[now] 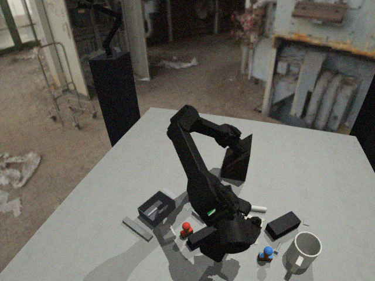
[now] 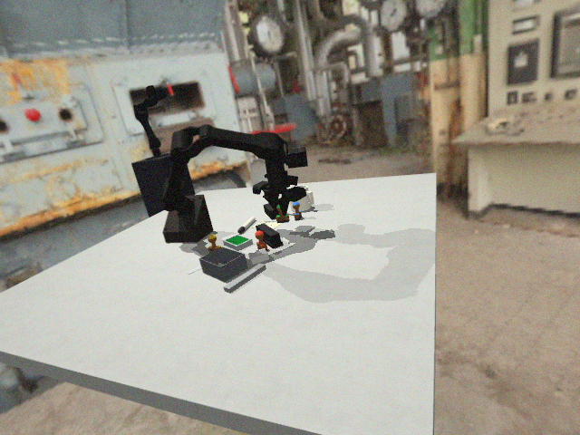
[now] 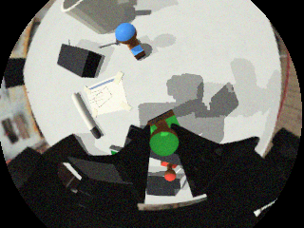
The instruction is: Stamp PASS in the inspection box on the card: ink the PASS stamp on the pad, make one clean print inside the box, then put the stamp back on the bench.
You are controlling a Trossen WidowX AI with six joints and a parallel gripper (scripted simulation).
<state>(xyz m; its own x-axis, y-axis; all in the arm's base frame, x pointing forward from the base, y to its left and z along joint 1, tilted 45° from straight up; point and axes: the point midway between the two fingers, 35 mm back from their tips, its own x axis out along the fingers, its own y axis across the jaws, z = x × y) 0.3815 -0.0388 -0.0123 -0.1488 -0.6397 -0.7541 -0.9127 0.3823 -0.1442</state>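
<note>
Right now my gripper tip is 30 mm past the long black block, 60 mm to the left of it and 50 mm above it. From my gripper tip the other things lie so: blue-knobbed stamp: 10 mm ahead, 130 mm to the left, 40 mm below; then green-knobbed stamp: 10 mm below; then cream card: 90 mm behind, 80 mm to the left, 70 mm below.
</note>
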